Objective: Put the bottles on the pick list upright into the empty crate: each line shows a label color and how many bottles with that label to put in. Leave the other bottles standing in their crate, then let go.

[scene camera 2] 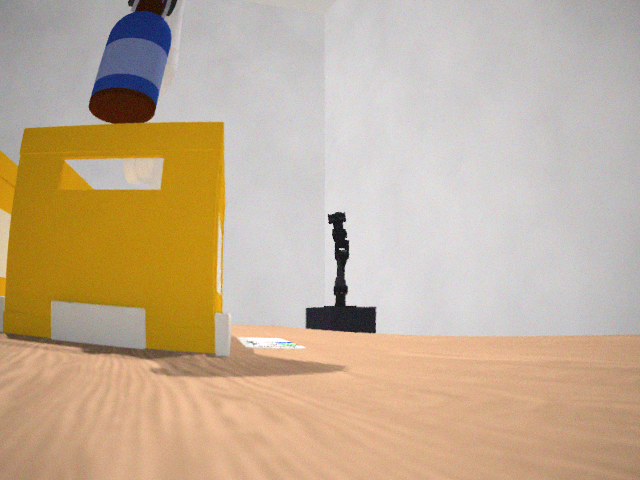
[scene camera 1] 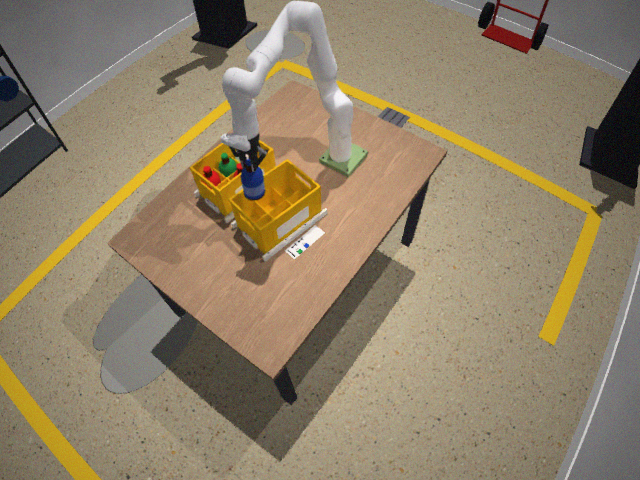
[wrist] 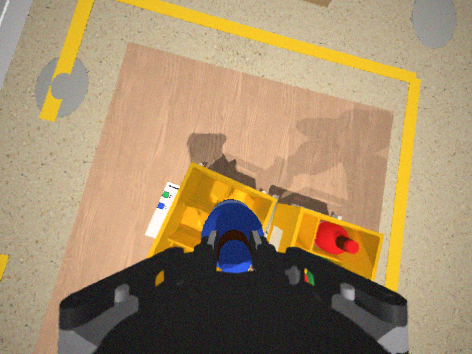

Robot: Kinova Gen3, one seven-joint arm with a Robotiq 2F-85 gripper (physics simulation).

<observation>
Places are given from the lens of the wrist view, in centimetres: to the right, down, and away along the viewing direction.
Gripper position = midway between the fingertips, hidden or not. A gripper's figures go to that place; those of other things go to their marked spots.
my gripper (wrist: 234,240): 0, 6, 16
blue bottle (wrist: 234,220): 0, 4, 18
red bottle (wrist: 332,238): 23, 14, 40
pick list (wrist: 170,191): -19, 4, 49
The marked spots on the pick list and the blue bottle are 37 cm apart.
</observation>
